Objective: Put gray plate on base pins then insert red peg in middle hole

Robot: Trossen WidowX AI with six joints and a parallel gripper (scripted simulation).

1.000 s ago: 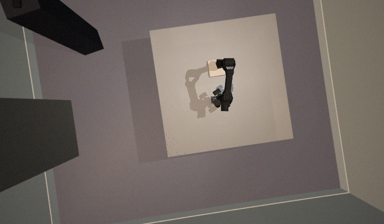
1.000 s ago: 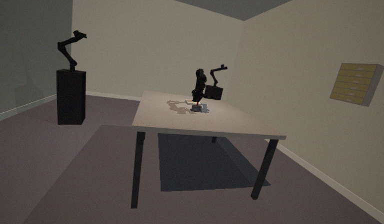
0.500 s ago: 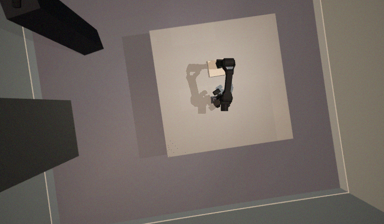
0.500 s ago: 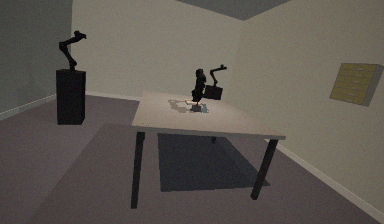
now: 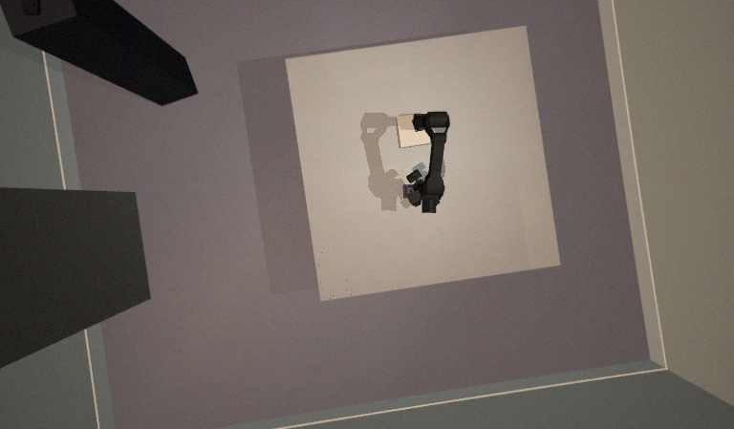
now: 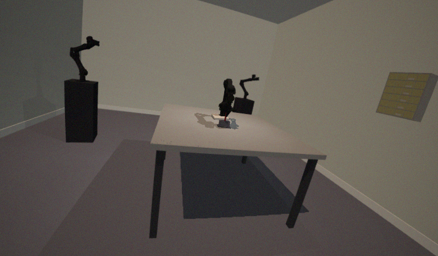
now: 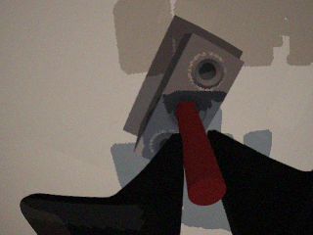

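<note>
Now: gripper tip right at the red peg. The rest, counted from my gripper tip: gray plate: 5 cm below; then base: 9 cm below.
</note>
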